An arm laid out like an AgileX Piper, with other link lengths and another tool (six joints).
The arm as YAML. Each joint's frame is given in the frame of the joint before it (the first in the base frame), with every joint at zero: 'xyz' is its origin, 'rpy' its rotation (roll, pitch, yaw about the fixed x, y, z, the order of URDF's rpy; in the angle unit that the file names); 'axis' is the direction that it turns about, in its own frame. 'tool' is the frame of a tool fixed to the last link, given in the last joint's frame.
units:
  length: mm
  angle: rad
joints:
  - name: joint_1
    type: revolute
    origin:
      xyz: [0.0, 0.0, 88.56]
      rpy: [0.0, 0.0, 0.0]
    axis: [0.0, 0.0, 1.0]
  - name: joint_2
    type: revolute
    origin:
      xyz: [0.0, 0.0, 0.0]
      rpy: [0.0, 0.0, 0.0]
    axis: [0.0, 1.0, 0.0]
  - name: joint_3
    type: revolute
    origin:
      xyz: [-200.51, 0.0, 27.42]
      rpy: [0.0, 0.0, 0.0]
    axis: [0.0, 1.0, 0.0]
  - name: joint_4
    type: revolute
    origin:
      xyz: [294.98, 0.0, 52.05]
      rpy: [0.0, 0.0, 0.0]
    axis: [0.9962, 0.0, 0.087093]
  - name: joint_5
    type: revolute
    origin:
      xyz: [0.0, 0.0, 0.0]
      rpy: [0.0, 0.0, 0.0]
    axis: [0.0, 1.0, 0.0]
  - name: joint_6
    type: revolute
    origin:
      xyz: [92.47, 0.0, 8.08]
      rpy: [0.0, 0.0, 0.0]
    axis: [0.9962, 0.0, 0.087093]
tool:
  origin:
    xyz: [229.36, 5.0, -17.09]
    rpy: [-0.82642, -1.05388, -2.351]
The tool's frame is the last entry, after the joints.
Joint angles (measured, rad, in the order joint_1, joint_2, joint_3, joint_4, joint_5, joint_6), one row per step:
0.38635, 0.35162, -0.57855, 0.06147, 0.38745, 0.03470
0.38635, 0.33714, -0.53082, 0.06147, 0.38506, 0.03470
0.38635, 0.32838, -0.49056, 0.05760, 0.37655, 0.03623
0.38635, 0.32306, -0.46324, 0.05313, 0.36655, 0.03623
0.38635, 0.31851, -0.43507, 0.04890, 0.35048, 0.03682
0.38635, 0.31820, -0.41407, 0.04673, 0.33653, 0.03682
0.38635, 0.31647, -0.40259, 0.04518, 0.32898, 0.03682
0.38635, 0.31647, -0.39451, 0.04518, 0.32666, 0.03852
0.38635, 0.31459, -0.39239, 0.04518, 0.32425, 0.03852
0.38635, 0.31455, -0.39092, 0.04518, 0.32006, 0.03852
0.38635, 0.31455, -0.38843, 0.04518, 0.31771, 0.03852
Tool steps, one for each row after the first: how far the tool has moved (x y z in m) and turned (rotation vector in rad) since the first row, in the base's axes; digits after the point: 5 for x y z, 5 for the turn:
0.00039, 0.00011, -0.02155, -0.01159, 0.02861, -0.00014
0.00139, -0.00021, -0.03924, -0.02218, 0.04917, -0.00185
0.00236, -0.00071, -0.05026, -0.03058, 0.05872, -0.00355
0.00370, -0.00106, -0.06024, -0.03651, 0.06449, -0.00542
0.00495, -0.00110, -0.06838, -0.04089, 0.07000, -0.00653
0.00547, -0.00122, -0.07221, -0.04306, 0.07150, -0.00720
0.00557, -0.00115, -0.07633, -0.04368, 0.07751, -0.00746
0.00562, -0.00116, -0.07607, -0.04284, 0.07551, -0.00758
0.00595, -0.00109, -0.07563, -0.04175, 0.07298, -0.00778
0.00613, -0.00105, -0.07640, -0.04179, 0.07312, -0.00788

